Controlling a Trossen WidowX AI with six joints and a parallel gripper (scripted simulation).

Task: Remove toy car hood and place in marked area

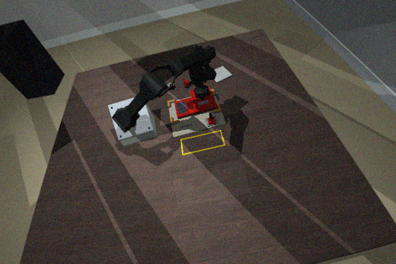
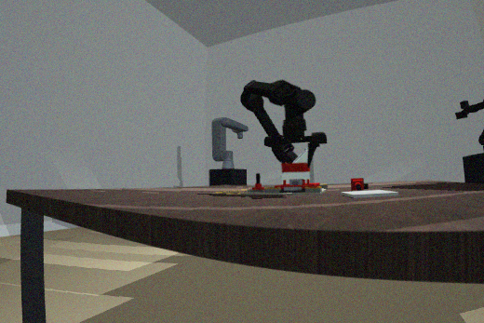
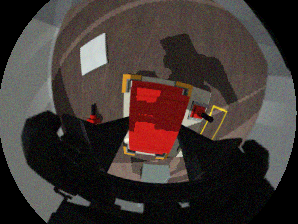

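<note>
Now: gripper tip 60 mm above the base plate, 40 mm past it and 30 mm to the left of it. The rest, counted from my gripper tip: red hood (right at my gripper tip); then dark ring (170 mm to the left, 170 mm behind, 70 mm below); then flat white tile (210 mm to the left, 110 mm ahead, 70 mm below).
</note>
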